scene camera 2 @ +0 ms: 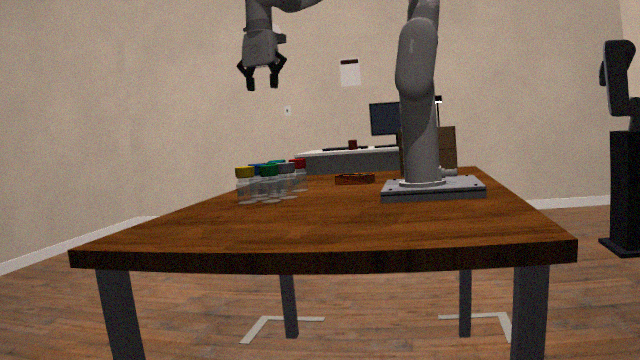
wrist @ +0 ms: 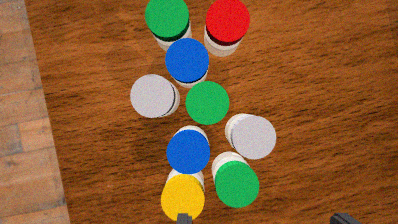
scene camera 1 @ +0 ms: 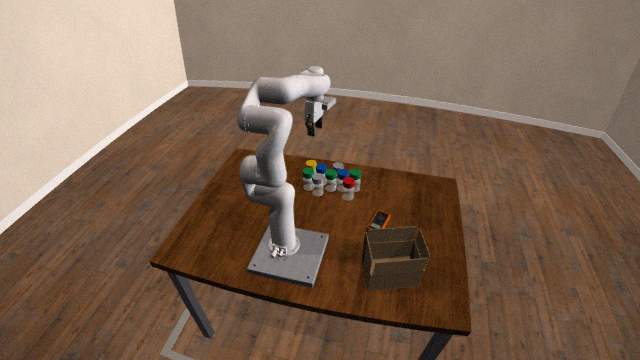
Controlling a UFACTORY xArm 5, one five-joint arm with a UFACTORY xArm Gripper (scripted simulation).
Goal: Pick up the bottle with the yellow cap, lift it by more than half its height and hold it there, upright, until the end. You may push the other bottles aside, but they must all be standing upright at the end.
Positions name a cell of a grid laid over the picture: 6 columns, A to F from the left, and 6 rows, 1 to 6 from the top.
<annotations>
A cardboard box shows in scene camera 2 (E3) and in scene camera 1 (D5); in the wrist view it is out of frame.
</annotations>
